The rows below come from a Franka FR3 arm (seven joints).
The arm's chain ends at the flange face. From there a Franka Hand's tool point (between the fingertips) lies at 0.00 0.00 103.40 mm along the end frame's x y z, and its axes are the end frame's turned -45 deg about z.
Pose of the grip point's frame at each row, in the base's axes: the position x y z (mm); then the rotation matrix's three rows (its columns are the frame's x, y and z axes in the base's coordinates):
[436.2, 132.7, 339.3], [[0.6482, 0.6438, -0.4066], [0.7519, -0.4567, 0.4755], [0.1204, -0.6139, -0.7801]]
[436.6, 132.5, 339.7], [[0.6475, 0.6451, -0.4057], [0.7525, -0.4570, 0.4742], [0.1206, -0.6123, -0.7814]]
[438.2, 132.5, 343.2], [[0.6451, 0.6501, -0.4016], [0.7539, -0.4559, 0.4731], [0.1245, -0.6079, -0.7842]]
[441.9, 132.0, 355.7], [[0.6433, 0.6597, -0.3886], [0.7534, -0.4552, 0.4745], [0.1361, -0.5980, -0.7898]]
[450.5, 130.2, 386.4], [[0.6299, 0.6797, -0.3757], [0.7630, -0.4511, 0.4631], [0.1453, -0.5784, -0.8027]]
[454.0, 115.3, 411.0], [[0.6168, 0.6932, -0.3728], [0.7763, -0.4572, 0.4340], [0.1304, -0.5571, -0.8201]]
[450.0, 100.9, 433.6], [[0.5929, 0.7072, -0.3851], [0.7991, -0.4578, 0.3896], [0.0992, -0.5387, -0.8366]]
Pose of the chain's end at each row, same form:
[478.2, 83.5, 420.0], [[0.9136, -0.0031, -0.4066], [0.2087, -0.8546, 0.4755], [-0.3490, -0.5192, -0.7801]]
[478.5, 83.5, 420.5], [[0.9140, -0.0017, -0.4057], [0.2090, -0.8552, 0.4742], [-0.3477, -0.5182, -0.7814]]
[479.7, 83.6, 424.3], [[0.9158, 0.0035, -0.4016], [0.2107, -0.8555, 0.4731], [-0.3418, -0.5179, -0.7842]]
[482.1, 82.9, 437.4], [[0.9214, 0.0116, -0.3886], [0.2109, -0.8546, 0.4745], [-0.3266, -0.5191, -0.7898]]
[489.3, 82.3, 469.4], [[0.9260, 0.0352, -0.3757], [0.2205, -0.8585, 0.4631], [-0.3062, -0.5117, -0.8027]]
[492.5, 70.4, 495.8], [[0.9263, 0.0540, -0.3728], [0.2256, -0.8722, 0.4340], [-0.3017, -0.4861, -0.8201]]
[489.8, 60.6, 520.1], [[0.9193, 0.0808, -0.3851], [0.2413, -0.8888, 0.3896], [-0.3108, -0.4511, -0.8366]]

